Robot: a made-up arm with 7 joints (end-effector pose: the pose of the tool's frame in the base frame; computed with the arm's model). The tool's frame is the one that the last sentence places. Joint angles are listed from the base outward.
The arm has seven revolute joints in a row. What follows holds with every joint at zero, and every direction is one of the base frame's.
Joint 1 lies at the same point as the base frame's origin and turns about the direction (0.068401, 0.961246, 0.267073).
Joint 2 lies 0.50 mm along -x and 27.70 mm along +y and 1.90 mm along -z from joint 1 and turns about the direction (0.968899, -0.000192, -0.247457).
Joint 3 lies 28.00 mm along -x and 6.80 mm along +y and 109.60 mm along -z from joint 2 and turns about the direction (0.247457, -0.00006, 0.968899).
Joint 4 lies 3.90 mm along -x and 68.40 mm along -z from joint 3 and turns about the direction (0.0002, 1, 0.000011).
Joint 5 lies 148.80 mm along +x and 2.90 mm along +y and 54.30 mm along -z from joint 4 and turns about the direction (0.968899, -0.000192, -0.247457).
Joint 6 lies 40.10 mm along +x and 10.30 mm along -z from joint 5 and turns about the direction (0.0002, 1, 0.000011).
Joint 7 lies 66.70 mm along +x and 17.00 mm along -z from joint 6 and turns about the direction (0.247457, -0.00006, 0.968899).
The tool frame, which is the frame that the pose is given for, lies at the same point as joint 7; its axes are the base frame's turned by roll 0.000, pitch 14.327 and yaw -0.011 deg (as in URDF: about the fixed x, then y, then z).
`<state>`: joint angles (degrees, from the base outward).
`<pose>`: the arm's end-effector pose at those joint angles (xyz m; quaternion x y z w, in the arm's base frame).
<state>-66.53 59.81 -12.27 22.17 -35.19 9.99 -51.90</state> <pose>0.3709 0.1602 0.0800 0.2382 -0.0640 -0.3985 0.8834</pose>
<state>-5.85 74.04 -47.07 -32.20 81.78 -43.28 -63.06</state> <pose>0.0927 0.0247 -0.2169 -0.6913 0.0030 0.6932 0.2042</pose>
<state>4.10 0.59 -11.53 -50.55 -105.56 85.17 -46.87</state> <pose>0.1131 -0.0530 -0.0619 -0.4830 0.1051 -0.8579 0.1400</pose>
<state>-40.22 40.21 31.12 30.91 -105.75 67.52 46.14</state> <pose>0.3115 0.2135 -0.0792 -0.4866 0.3943 0.0583 0.7774</pose>
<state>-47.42 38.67 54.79 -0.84 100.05 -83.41 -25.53</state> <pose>0.2438 0.2237 0.0436 0.9380 -0.0315 -0.1219 0.3229</pose>
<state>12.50 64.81 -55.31 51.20 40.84 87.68 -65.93</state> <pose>-0.0281 0.3593 -0.2089 -0.3777 -0.8930 -0.2067 0.1311</pose>
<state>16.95 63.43 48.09 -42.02 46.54 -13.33 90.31</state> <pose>0.1908 0.1179 0.0468 0.4064 -0.8170 0.3054 0.2721</pose>
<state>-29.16 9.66 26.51 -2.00 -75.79 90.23 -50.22</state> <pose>0.2719 0.0692 -0.1400 -0.5534 0.1872 -0.6418 0.4968</pose>
